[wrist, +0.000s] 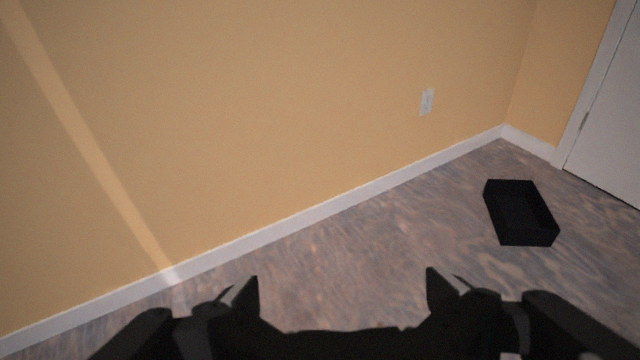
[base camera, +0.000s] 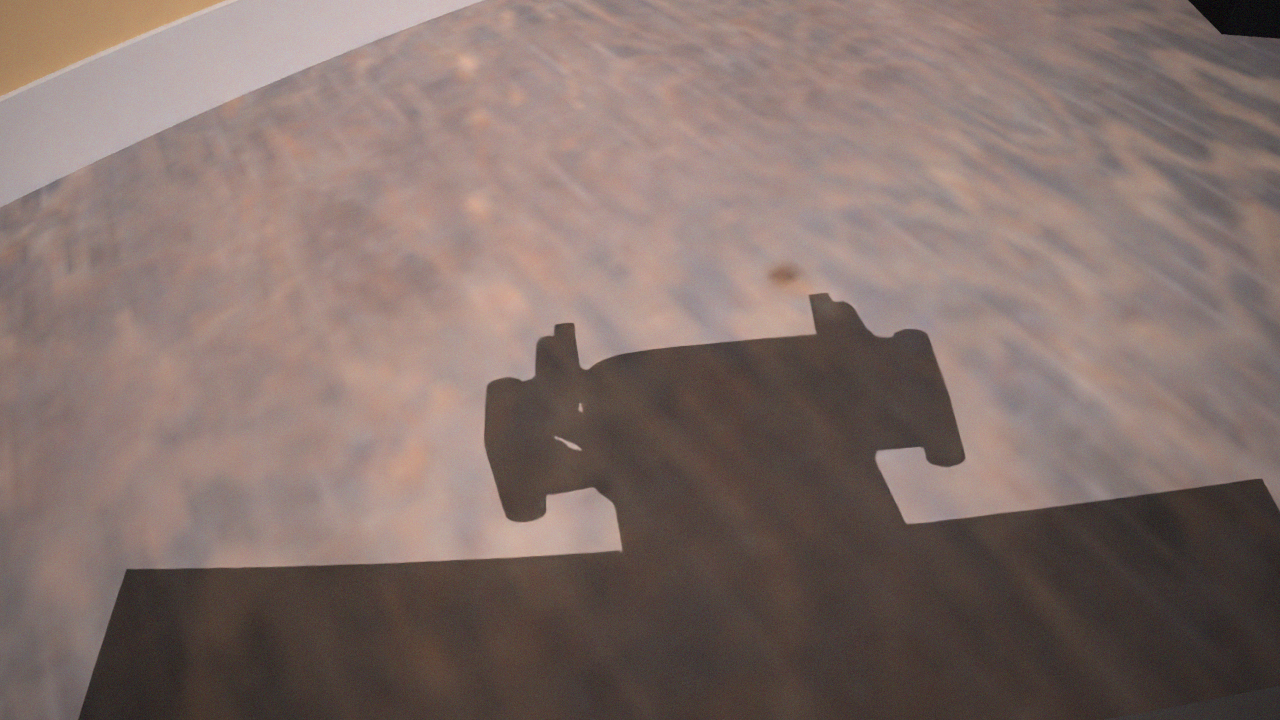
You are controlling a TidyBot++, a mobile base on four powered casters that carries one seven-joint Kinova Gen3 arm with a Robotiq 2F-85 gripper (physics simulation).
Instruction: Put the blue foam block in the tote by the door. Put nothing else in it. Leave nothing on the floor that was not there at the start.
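Frame: origin at the arm's base, x left, y back, z up, level; millimetres.
Where they show: gripper, fingertip midpoint: [wrist: 342,290].
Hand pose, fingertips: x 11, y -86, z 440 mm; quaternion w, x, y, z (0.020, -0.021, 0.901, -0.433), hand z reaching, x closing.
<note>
Things, the pixels of their centre, and the offset from my fingertips. Level surfaces: height alone.
- black open tote, body centre: [wrist: 517,210] dx -723, dy -814, dz -787 mm
- outlet, body centre: [wrist: 426,102] dx -362, dy -1146, dz -437 mm
- floor, surface height: dz -837 mm
A black open tote [wrist: 522,212] stands on the floor near the door, at the right of the wrist view. A dark corner of the tote [base camera: 1248,16] shows at the top right edge of the base camera view. The inside of the tote is very dark, and I see no block in it. My gripper [wrist: 342,290] is open, with its two fingers wide apart and no object between them. The tote is beyond the gripper and to its right. The blue foam block does not show in either view.
A tan wall [wrist: 250,125] with a white baseboard [wrist: 300,217] runs along the left to a corner. A white door [wrist: 610,120] is at the far right. An outlet [wrist: 426,102] is on the wall. The robot's shadow [base camera: 733,420] lies on the floor [base camera: 358,223].
</note>
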